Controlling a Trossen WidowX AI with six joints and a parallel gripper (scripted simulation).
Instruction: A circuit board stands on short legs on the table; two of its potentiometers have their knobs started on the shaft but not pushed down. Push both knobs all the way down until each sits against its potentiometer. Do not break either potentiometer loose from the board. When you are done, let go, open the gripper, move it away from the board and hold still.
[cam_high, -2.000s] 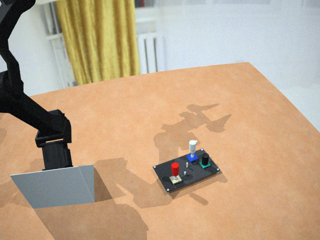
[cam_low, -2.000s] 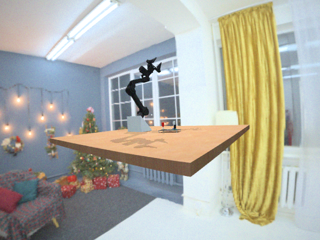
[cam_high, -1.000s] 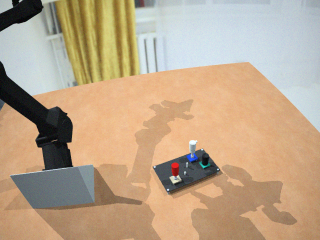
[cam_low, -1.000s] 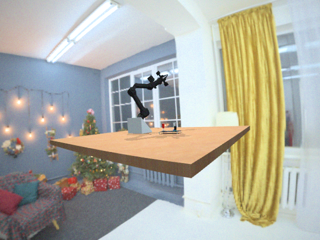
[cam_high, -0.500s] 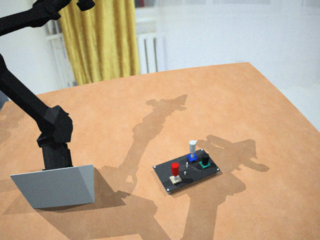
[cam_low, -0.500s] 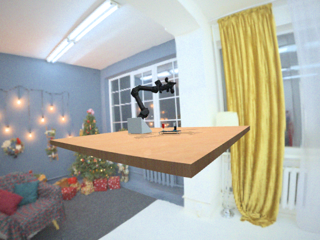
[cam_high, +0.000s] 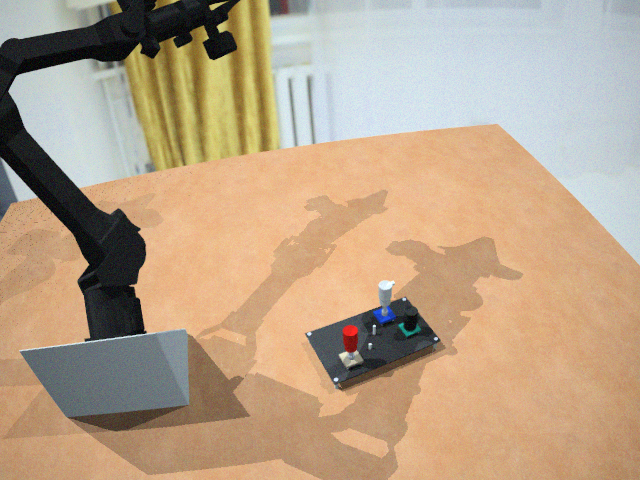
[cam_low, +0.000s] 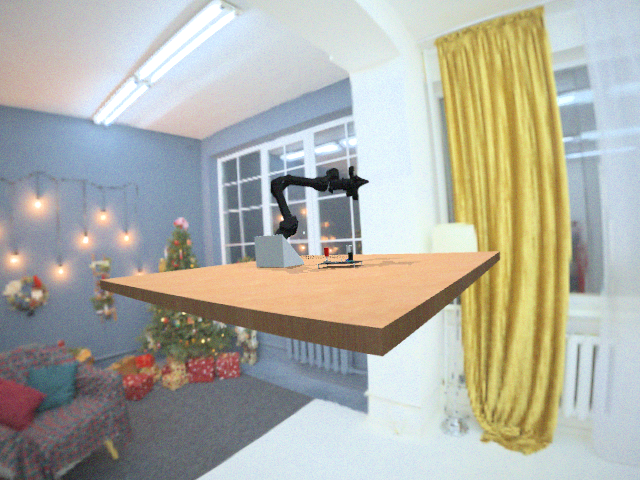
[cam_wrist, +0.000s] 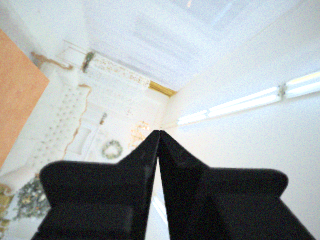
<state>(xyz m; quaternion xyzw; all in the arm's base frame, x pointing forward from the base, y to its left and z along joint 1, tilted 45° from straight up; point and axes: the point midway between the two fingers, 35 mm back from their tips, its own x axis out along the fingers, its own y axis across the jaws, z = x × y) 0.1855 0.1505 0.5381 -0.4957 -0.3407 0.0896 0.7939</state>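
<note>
Now: the red knob 100 mm ahead of my gripper tip, 500 mm to the right of it and 350 mm below it.
</note>
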